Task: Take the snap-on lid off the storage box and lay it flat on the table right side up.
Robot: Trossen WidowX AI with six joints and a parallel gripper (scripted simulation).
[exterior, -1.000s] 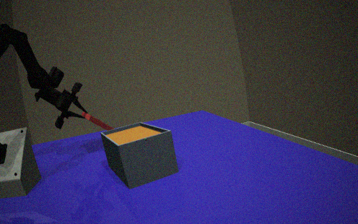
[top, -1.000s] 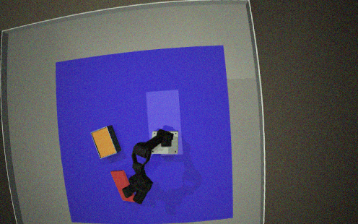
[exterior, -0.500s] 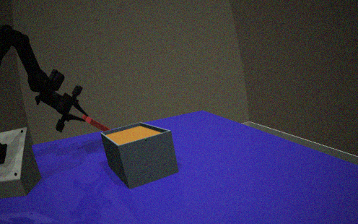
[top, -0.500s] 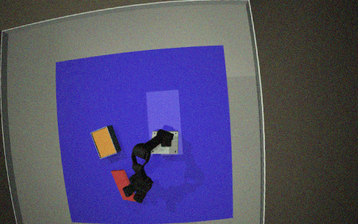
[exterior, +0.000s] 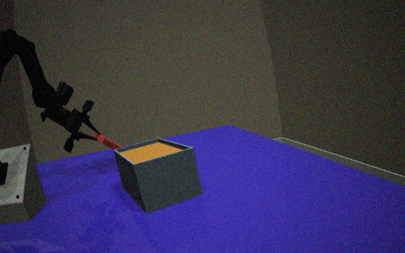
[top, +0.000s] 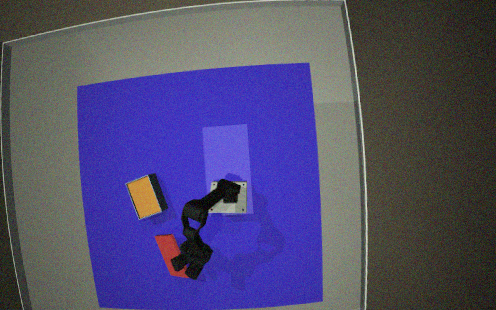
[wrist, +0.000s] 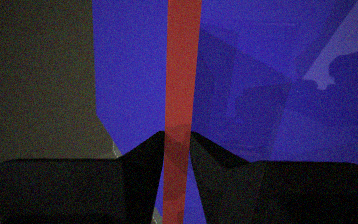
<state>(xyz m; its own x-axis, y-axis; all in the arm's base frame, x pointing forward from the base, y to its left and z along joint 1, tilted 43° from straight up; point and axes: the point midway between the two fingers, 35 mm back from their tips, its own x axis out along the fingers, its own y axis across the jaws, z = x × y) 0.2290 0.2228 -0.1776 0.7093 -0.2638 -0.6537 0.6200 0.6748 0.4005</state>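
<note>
Now: gripper tip 60 mm short of the lid, 20 mm to the right of it and 50 mm above it. From my gripper tip the other things lie so: storage box 180 mm ahead, 290 mm to the right, 60 mm below.
</note>
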